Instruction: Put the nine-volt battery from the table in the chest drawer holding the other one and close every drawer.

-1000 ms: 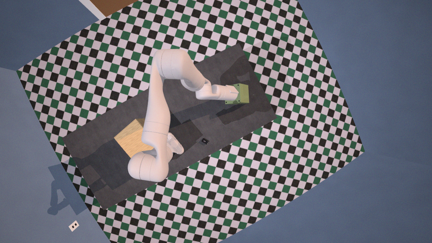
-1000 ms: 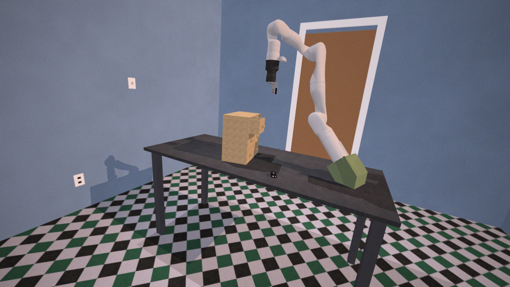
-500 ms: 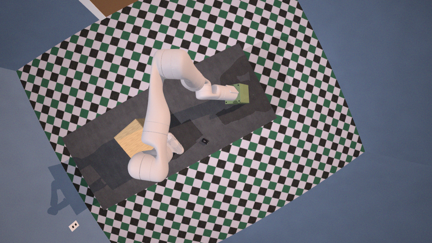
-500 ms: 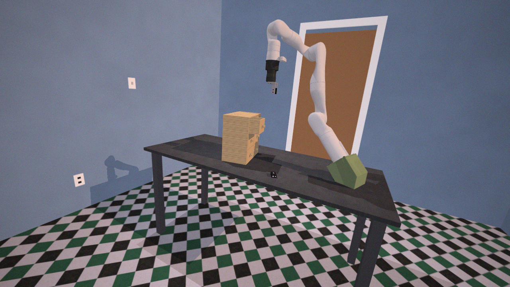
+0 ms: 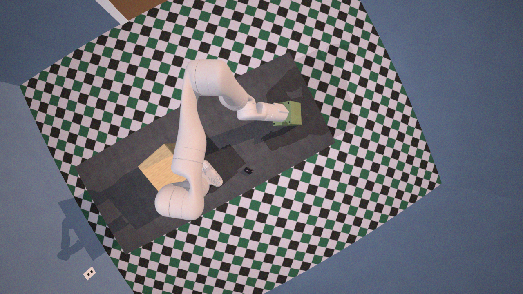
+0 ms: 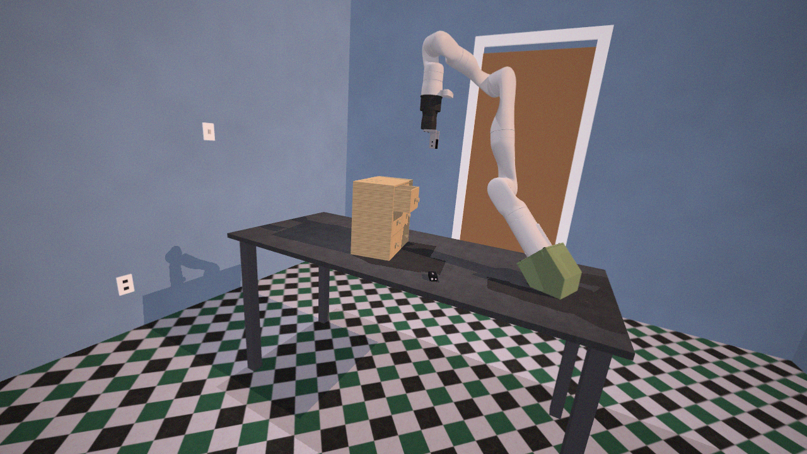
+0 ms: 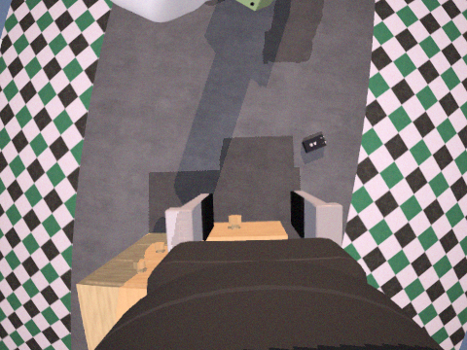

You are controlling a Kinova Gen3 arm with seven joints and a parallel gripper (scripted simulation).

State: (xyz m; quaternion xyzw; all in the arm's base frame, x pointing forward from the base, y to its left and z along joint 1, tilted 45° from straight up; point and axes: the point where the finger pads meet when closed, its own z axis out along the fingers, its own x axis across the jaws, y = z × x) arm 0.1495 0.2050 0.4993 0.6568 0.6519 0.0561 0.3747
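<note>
Right now my hand is 4 cm past the black nine-volt battery, 17 cm to the right of it and 46 cm above it.
</note>
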